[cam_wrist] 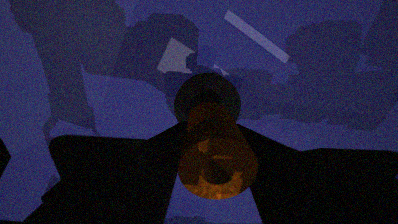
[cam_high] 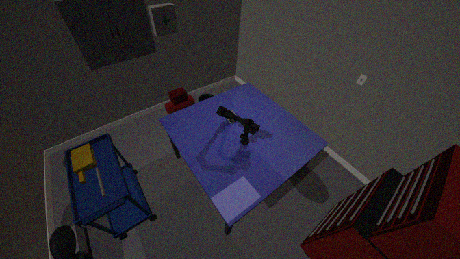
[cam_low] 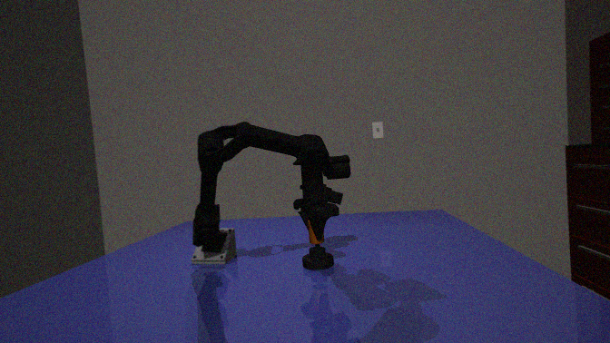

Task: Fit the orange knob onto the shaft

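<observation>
Now: the orange knob 20 mm above my gripper tip. From my gripper tip the other things lie so: dark round pedestal 40 mm below.
</observation>
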